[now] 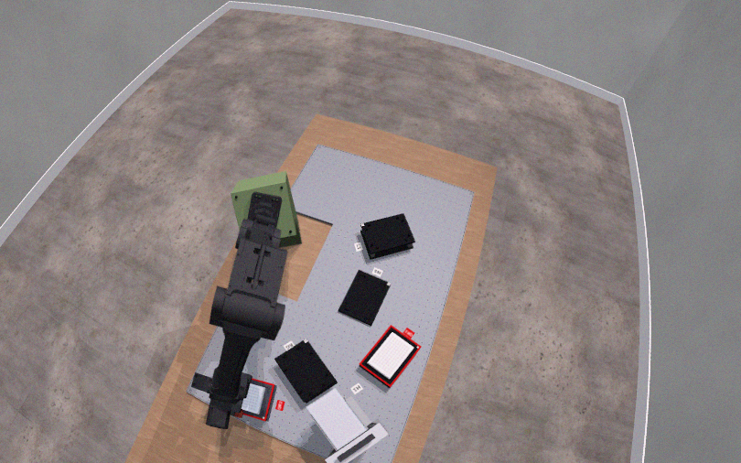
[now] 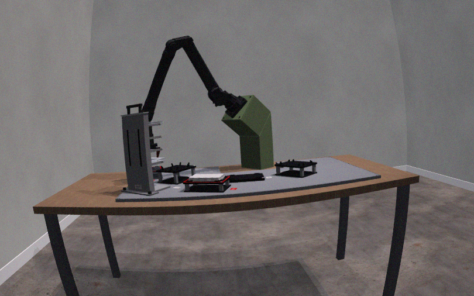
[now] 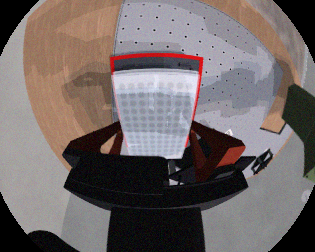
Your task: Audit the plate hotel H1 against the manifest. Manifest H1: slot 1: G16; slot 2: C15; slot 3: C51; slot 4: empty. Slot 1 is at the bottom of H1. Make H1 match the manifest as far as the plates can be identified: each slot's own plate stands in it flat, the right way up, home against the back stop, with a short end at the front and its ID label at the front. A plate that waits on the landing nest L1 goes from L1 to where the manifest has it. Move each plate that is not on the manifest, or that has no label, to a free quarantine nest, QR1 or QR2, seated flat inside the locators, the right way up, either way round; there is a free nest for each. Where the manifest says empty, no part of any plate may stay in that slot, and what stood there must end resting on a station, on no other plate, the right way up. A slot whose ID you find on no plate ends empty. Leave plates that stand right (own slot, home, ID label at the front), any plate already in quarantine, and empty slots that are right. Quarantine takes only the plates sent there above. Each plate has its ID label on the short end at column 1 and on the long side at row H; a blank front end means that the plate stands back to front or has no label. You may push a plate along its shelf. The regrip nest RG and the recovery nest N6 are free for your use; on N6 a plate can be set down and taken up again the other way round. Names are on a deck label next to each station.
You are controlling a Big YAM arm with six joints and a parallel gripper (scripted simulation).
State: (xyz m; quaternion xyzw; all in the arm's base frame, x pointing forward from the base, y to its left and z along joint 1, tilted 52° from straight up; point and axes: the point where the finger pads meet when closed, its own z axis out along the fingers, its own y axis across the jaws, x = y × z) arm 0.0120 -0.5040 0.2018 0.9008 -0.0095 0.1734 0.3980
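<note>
Now: the red-framed quarantine nest 40 mm below my hand. Also, from my hand: plate hotel H1 (340 mm ahead, 110 mm to the right, 80 mm above).
</note>
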